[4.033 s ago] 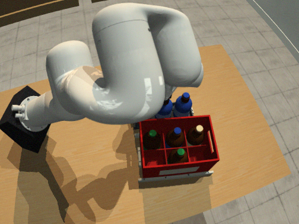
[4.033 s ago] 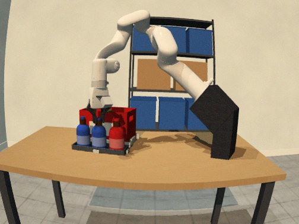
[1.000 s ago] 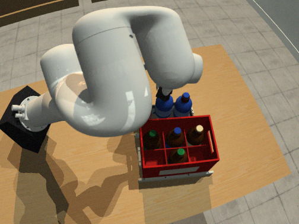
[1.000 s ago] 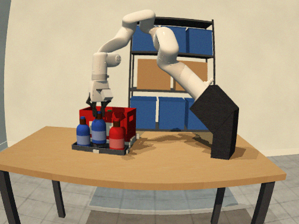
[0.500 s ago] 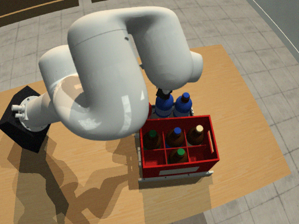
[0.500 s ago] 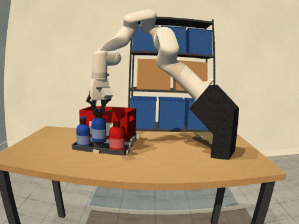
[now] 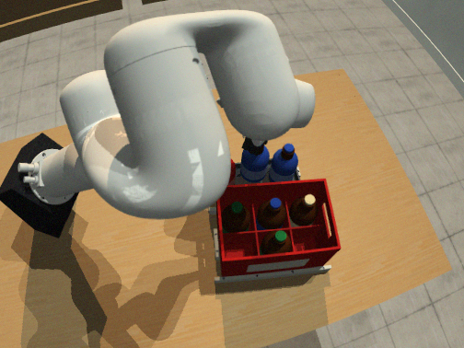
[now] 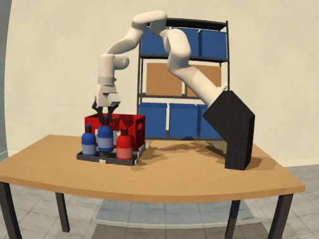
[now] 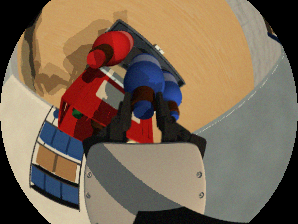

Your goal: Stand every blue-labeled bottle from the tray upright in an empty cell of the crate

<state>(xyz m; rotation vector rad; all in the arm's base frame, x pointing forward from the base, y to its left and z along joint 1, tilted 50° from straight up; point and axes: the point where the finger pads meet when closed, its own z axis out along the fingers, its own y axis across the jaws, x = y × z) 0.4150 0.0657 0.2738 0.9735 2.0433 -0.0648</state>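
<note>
My hand is 11 cm above the red-labeled bottle, 9 cm past it and 2 cm to the right of it. Round my hand: red crate: 19 cm to the right, 11 cm below, 5 cm behind; then dark tray: 18 cm below.
</note>
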